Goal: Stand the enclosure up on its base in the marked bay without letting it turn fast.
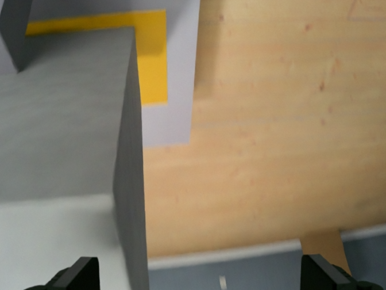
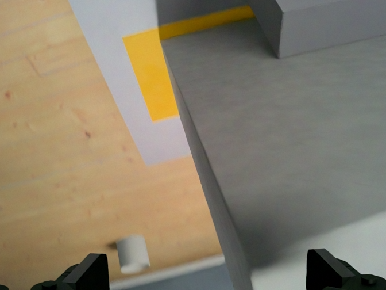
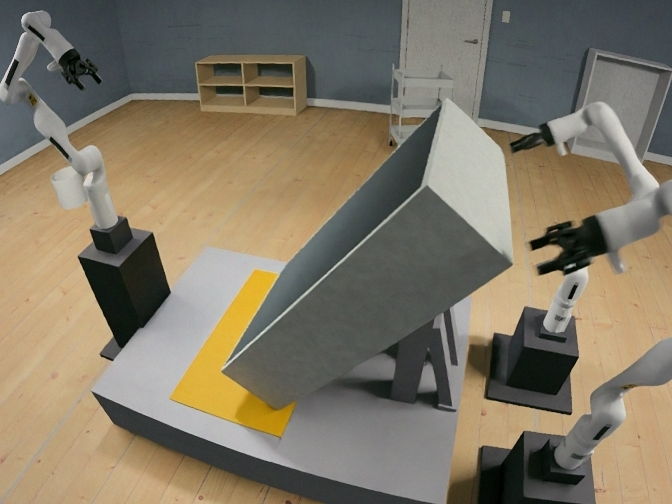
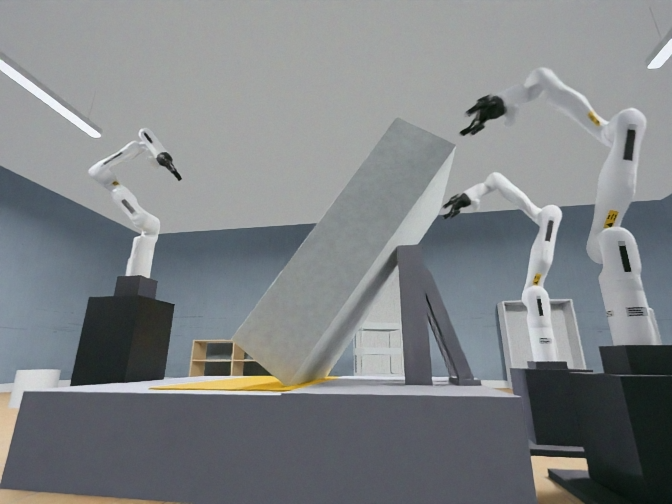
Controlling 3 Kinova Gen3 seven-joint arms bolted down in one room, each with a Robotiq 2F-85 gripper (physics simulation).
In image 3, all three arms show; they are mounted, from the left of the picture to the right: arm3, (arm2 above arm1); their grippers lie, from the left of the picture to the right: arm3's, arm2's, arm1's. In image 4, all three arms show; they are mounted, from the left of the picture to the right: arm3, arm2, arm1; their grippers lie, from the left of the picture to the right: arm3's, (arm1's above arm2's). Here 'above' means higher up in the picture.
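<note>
The enclosure (image 1: 65,110) (image 2: 300,125) (image 3: 369,282) (image 4: 352,244), a large pale-grey open-fronted box, is tilted. Its lower edge touches the yellow marked bay (image 1: 152,60) (image 2: 150,75) (image 3: 217,347) (image 4: 217,384), and its back side lies over a dark-grey support stand (image 3: 404,368) (image 4: 416,325). Arm1's gripper (image 1: 200,272) (image 3: 535,257) (image 4: 465,123) is open and empty, off the raised end. Arm2's gripper (image 2: 207,270) (image 3: 512,147) (image 4: 444,211) is open and empty, near the raised end's far side. Arm3's gripper (image 3: 89,82) (image 4: 179,177) is open, high at the left, well away from the enclosure.
The bay lies on a low grey platform (image 3: 369,455) (image 4: 271,444). Arm3's black pedestal (image 3: 127,282) (image 4: 130,341) stands left of it, the other pedestals right. A wooden shelf unit (image 3: 300,86), a white cart (image 3: 423,81) and a pale open cabinet (image 3: 585,97) stand by the walls.
</note>
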